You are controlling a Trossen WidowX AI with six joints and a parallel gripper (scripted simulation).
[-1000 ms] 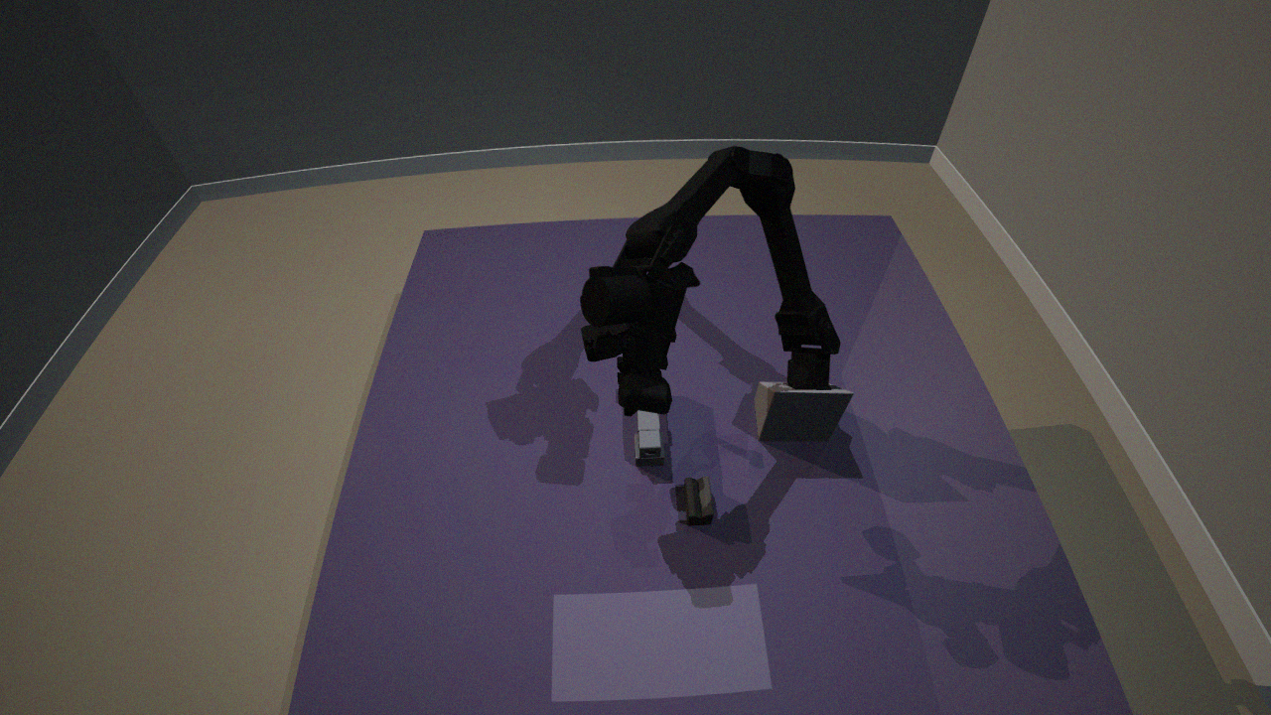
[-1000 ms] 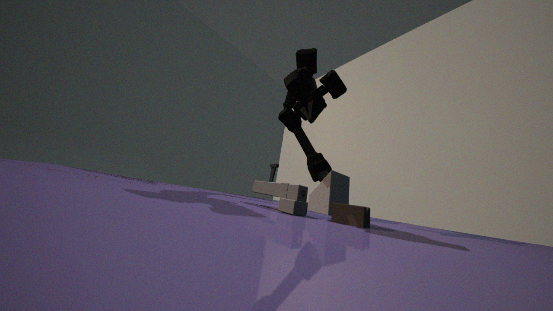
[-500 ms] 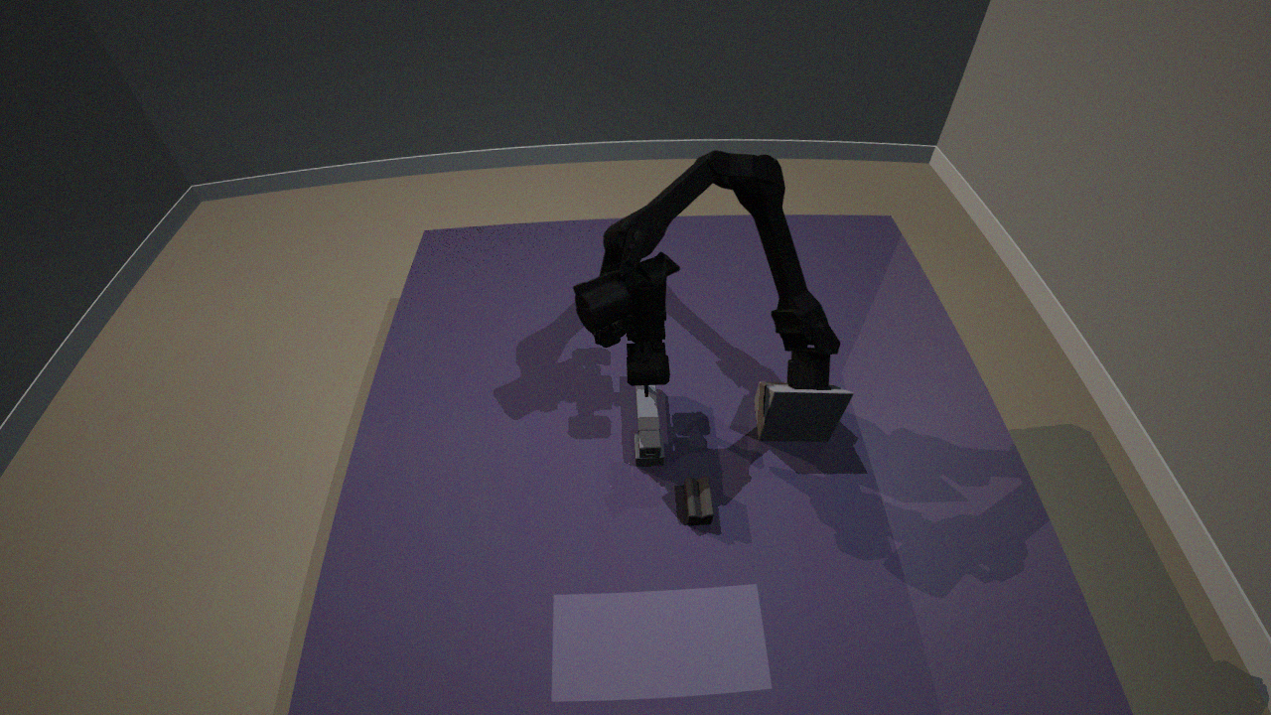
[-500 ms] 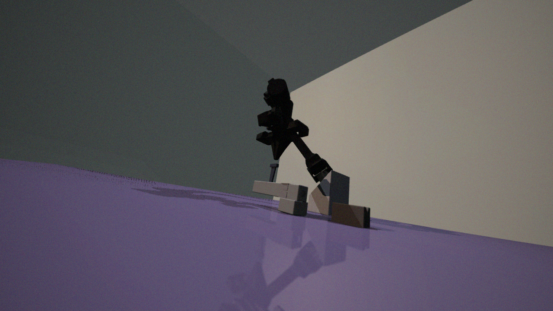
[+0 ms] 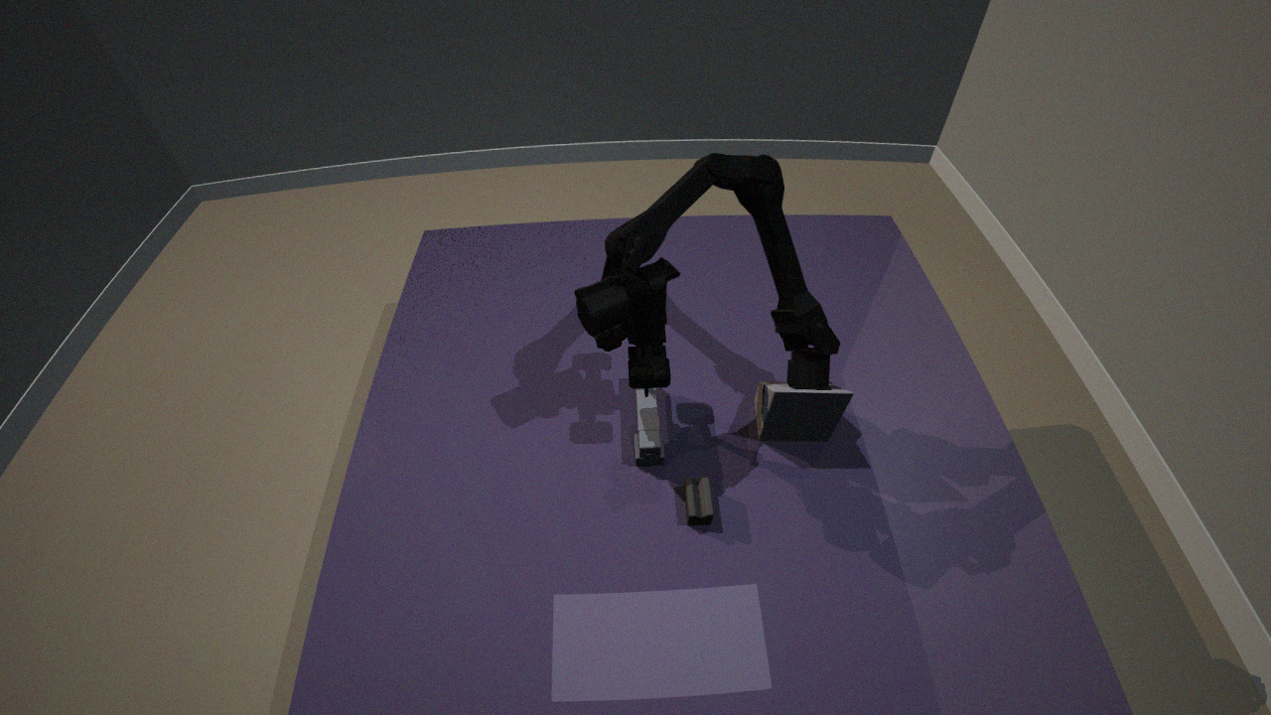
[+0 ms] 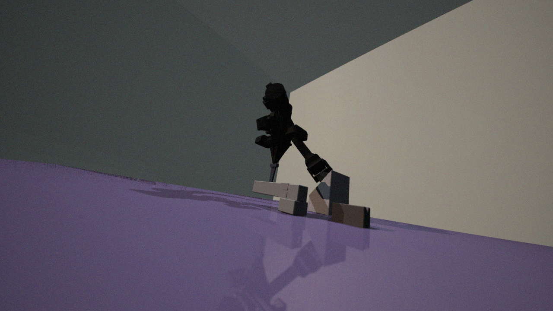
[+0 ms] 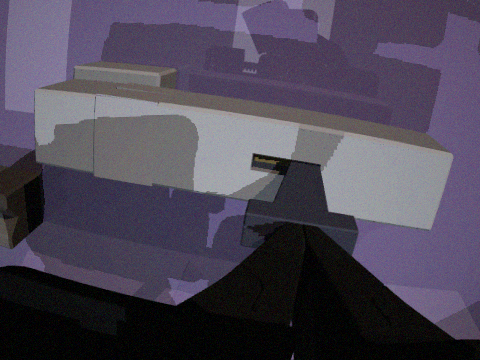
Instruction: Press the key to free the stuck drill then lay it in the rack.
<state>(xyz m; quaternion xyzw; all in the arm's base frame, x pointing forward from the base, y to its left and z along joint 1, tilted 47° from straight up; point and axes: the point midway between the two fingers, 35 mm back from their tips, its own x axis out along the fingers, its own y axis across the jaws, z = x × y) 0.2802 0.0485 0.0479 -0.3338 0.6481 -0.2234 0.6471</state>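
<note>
The small dark key is 30 mm below my gripper tip. From my gripper tip the other things lie so: rack 190 mm to the left, 110 mm below, 100 mm behind; then drill 80 mm below, 50 mm to the left, 10 mm behind; then grey housing 80 mm below, 30 mm to the left.
</note>
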